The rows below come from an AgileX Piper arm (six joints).
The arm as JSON. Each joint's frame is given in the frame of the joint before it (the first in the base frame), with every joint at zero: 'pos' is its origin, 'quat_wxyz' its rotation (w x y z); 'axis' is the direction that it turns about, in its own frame. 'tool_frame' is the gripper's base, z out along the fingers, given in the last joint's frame.
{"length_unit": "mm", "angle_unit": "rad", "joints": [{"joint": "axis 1", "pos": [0.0, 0.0, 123.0], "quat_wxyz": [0.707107, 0.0, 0.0, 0.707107], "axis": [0.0, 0.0, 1.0]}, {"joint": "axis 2", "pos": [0.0, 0.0, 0.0], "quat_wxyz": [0.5, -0.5, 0.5, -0.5], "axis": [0.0, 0.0, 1.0]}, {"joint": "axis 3", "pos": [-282.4, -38.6, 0.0], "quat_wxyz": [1.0, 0.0, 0.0, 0.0], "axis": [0.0, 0.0, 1.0]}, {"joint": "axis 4", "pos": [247.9, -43.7, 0.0], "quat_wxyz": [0.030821, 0.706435, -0.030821, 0.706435], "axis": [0.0, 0.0, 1.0]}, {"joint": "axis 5", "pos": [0.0, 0.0, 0.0], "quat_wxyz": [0.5, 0.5, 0.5, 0.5], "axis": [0.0, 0.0, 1.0]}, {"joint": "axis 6", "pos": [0.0, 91.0, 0.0], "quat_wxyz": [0.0, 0.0, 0.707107, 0.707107], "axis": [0.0, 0.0, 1.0]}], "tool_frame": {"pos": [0.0, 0.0, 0.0], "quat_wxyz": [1.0, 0.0, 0.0, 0.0]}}
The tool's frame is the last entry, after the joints.
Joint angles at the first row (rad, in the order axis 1, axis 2, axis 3, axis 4, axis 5, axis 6):
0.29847 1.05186 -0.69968 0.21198 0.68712 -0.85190
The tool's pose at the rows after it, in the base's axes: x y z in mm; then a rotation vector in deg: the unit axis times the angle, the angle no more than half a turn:
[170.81, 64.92, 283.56, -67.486, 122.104, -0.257]
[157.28, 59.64, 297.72, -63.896, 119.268, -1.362]
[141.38, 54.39, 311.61, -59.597, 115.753, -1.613]
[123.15, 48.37, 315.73, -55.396, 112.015, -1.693]
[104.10, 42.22, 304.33, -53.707, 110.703, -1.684]
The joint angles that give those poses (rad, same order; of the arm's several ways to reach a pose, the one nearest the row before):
0.29847 0.97735 -0.69966 0.20451 0.69408 -0.82208
0.29843 0.89344 -0.69970 0.18468 0.69967 -0.77890
0.29848 0.80148 -0.69699 0.17904 0.69759 -0.73738
0.29838 0.69853 -0.65832 0.17862 0.66916 -0.70355
0.29858 0.59530 -0.58289 0.17471 0.66254 -0.68518

